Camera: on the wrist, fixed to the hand. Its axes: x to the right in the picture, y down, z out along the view.
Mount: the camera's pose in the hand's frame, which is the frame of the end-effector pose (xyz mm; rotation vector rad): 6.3 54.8 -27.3 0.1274 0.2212 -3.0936
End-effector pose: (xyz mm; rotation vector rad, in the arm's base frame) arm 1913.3 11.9 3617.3 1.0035 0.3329 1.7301
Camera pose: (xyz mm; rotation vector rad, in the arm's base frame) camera 1856.6 2.0 3639.0 -0.3578 1.0865 -1.0874
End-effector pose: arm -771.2 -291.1 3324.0 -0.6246 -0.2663 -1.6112
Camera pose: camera -724.6 -318.7 3294.7 -0.4232 0.5820 1.5024
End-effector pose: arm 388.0 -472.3 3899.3 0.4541 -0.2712 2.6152
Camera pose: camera 349.1 -510.1 3870.2 0.0879 0.4445 -0.4062
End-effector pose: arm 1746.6 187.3 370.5 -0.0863 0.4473 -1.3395
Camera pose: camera 1788.1 199.7 326.8 0.3009 0.0156 1.7998
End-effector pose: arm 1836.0 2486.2 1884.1 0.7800 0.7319 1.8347
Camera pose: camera 1783.1 2469.3 1910.6 -0.7225 0.8620 -1.0163
